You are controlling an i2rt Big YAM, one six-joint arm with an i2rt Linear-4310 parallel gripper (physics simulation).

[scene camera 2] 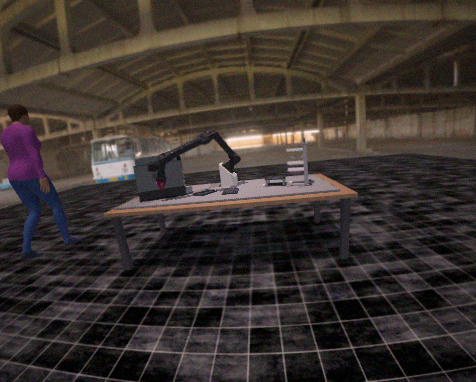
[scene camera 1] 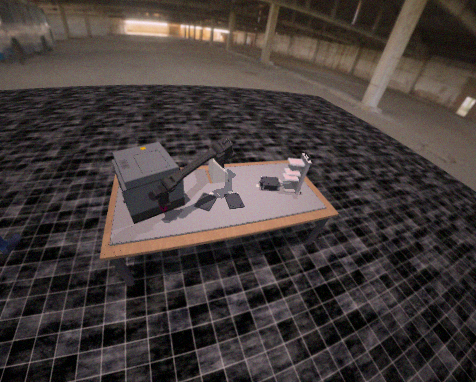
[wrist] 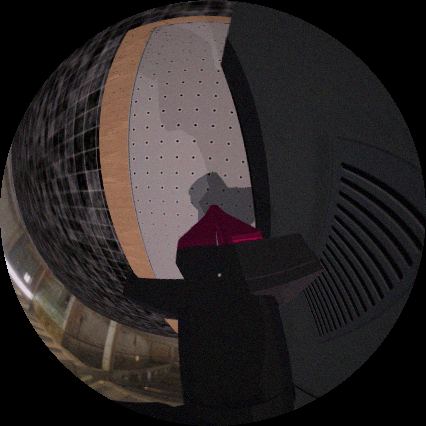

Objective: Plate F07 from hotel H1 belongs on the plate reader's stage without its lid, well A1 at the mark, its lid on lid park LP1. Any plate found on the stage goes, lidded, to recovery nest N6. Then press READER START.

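Seen in the pictures: gripper, fingertip midpoint: (scene camera 2: 161,190) (scene camera 1: 163,211) (wrist: 213,209); arm's base, origin of the base link: (scene camera 2: 227,168) (scene camera 1: 218,162).
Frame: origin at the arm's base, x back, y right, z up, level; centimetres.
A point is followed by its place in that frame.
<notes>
My gripper (scene camera 1: 164,208) {x -50.0, y 41.4, z -6.6 cm} (scene camera 2: 161,185) {x -50.0, y 41.4, z -6.6 cm} (wrist: 213,209) {x -50.0, y 41.4, z -6.6 cm} is shut, its magenta fingertips together and empty. It points down close beside the dark grey plate reader (scene camera 1: 150,192) (scene camera 2: 145,175) {x -49.6, y 54.4, z 6.3 cm} (wrist: 300,110) {x -48.0, y 51.3, z -0.2 cm}, over the mat near the table's front left. The reader's vent slots show at the right in the wrist view. The hotel rack (scene camera 1: 302,175) {x -24.2, y -68.6, z 4.3 cm} (scene camera 2: 306,165) {x -24.8, y -70.6, z 0.7 cm} stands at the table's right with several pale plates on its levels. Two dark flat pads lie mid-table, the left pad (scene camera 1: 206,201) {x -34.3, y 11.6, z -13.6 cm} and the right pad (scene camera 1: 234,201) {x -34.8, y -10.2, z -13.7 cm}. Plate labels, the stage, the A1 mark and the READER START button cannot be made out.
A dark device (scene camera 1: 269,183) (scene camera 2: 275,181) sits left of the hotel. The arm's white base bracket (scene camera 1: 218,172) {x -9.2, y 0.4, z -4.4 cm} (scene camera 2: 228,176) {x -8.8, y -2.8, z -6.1 cm} stands at the table's back middle. The wooden table edge (scene camera 1: 220,232) {x -62.2, y 3.9, z -16.0 cm} (scene camera 2: 235,203) {x -62.9, y -21.2, z -16.0 cm} (wrist: 114,150) {x -68.8, y 44.7, z -16.0 cm} runs along the front. A person (scene camera 2: 22,155) stands left of the table.
</notes>
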